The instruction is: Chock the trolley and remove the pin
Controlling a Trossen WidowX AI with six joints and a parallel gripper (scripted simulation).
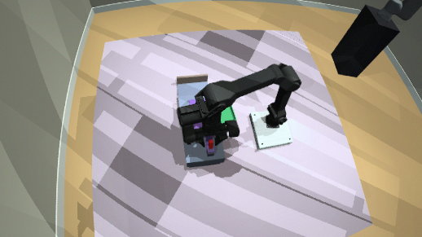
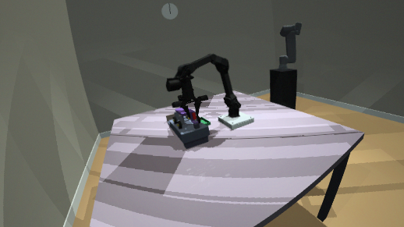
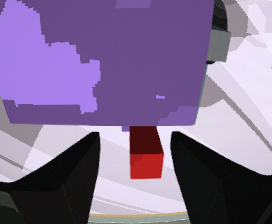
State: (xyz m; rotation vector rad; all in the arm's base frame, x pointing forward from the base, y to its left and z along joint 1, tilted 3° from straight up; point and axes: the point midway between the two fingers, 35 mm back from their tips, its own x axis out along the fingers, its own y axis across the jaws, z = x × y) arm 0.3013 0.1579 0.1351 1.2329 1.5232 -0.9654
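My gripper tip is 1 cm above the red-headed stop pin. Also, from my gripper tip: green tray (8 cm behind, 21 cm to the right, 15 cm below); yellow chock (1 cm ahead, 21 cm to the right, 6 cm below); purple trolley (4 cm ahead, 10 cm to the right, 3 cm below).
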